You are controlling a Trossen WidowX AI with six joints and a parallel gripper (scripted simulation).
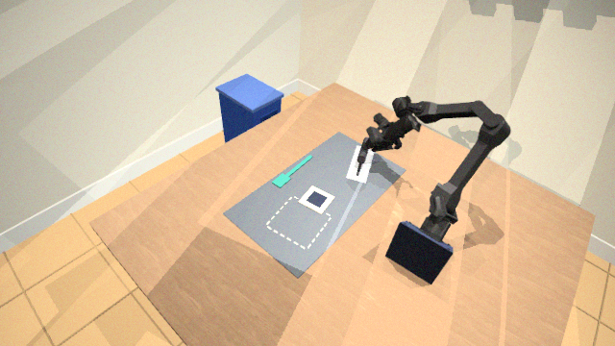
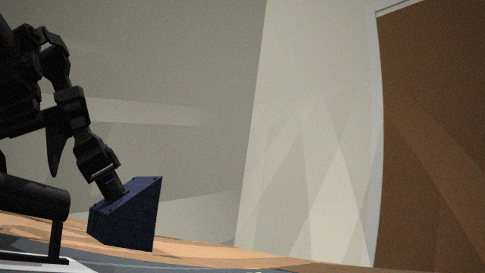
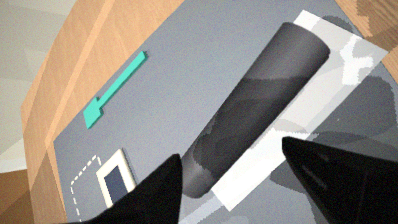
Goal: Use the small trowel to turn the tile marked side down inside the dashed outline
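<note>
Now: gripper tip 1 cm short of the small trowel, 1 cm to the right of it and 5 cm above it. The rest, counted from my gripper tip: white tile: 26 cm to the left, 8 cm below; then grey mat: 2 cm ahead, 21 cm to the left, 10 cm below; then teal flat tool: 16 cm ahead, 24 cm to the left, 8 cm below.
</note>
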